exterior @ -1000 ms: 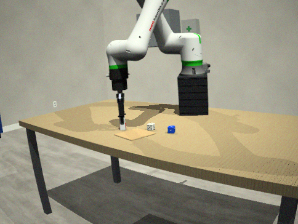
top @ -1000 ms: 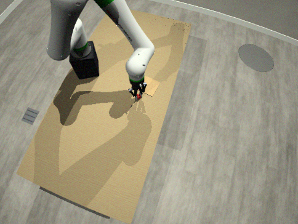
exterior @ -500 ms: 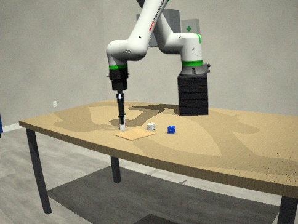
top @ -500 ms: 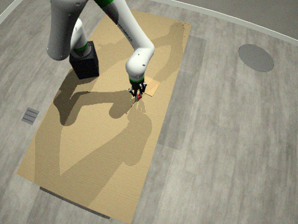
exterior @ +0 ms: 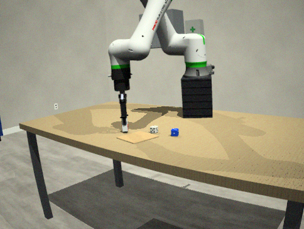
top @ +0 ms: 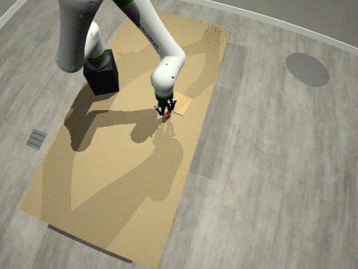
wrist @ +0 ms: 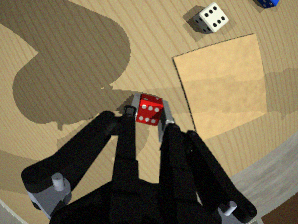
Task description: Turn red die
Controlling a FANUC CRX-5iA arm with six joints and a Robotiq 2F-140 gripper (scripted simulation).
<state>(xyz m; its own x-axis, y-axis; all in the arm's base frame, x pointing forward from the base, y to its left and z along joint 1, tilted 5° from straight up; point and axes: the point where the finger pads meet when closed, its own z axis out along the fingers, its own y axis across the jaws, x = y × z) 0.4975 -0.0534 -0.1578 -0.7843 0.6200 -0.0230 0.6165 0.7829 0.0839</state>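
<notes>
Right now my hand is 20 mm short of the tan mat, 120 mm to the right of it and 40 mm above it. Also, from my hand: blue die 100 mm behind, 240 mm to the left, 30 mm below; white die 80 mm behind, 120 mm to the left, 30 mm below; red die 20 mm below.
</notes>
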